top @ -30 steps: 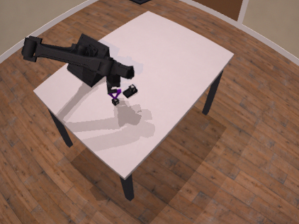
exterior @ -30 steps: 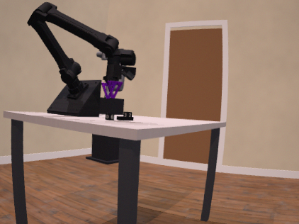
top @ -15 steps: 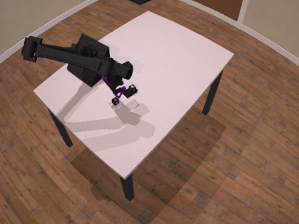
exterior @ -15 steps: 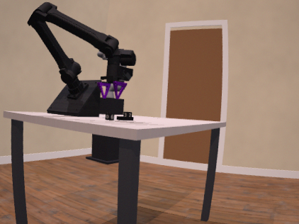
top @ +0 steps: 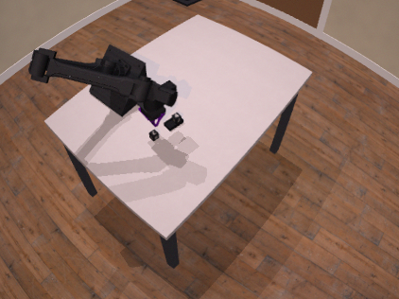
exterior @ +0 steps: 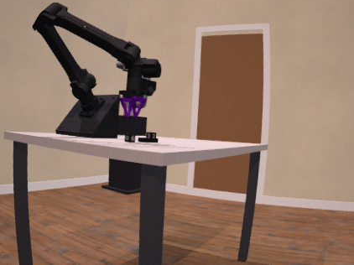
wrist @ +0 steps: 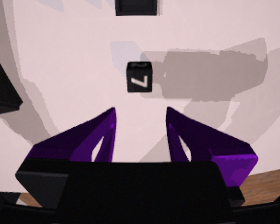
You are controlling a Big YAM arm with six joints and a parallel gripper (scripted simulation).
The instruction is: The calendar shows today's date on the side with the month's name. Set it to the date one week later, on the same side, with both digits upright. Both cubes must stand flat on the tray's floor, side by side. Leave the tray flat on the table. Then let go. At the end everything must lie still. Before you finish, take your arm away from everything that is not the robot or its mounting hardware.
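Now: hand 9 cm above the black date cube. Also, from my hand: black tray: 11 cm to the left, 9 cm below.
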